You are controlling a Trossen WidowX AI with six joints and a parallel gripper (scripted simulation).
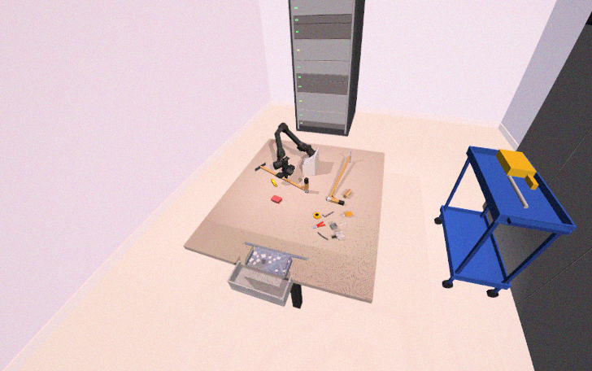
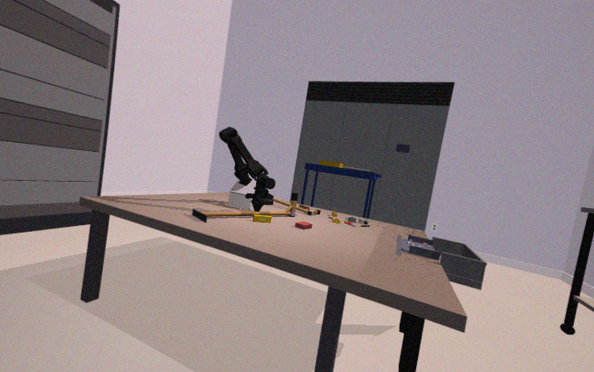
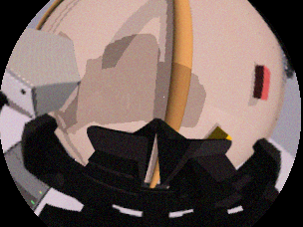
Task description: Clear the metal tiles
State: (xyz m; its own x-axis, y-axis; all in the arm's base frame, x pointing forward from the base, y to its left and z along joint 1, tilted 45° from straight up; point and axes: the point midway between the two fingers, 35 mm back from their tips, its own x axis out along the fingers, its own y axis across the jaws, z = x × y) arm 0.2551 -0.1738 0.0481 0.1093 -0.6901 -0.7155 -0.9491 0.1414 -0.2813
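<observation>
The long scraper lies 10 mm ahead of my gripper tip, 40 mm to the right of it and 50 mm above it. Round my gripper tip: long orange tool: 160 mm behind, 490 mm to the left, 30 mm above; then yellow block: 100 mm ahead, 80 mm to the right, 10 mm above; then red block: 270 mm ahead, 40 mm to the left.
</observation>
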